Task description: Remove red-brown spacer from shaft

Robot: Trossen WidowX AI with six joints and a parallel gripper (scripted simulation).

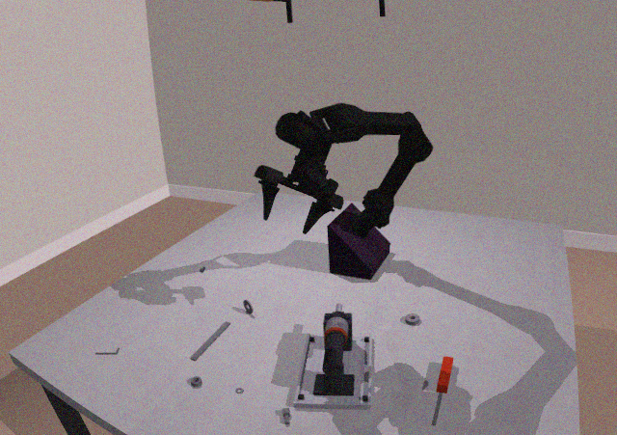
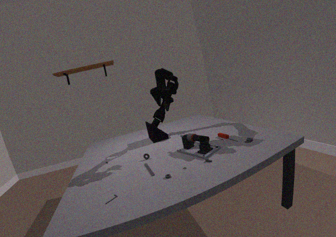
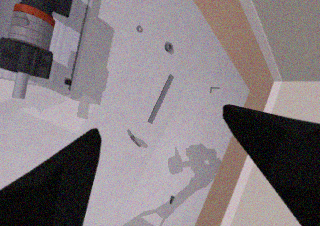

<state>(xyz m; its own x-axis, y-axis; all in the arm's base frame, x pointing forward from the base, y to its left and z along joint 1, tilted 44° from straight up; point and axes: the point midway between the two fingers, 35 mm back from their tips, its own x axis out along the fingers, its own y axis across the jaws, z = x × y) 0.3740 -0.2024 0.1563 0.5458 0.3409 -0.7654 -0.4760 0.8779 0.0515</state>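
My gripper tip is now 210 mm above the grey shaft, 120 mm to the right of it and 40 mm short of it. Also, from my gripper tip: flat metal bar (280 mm below, 190 mm to the right, 80 mm ahead); small bolt (280 mm below, 250 mm ahead, 80 mm to the left); light grey spacer (210 mm below, 120 mm to the left, 50 mm ahead).
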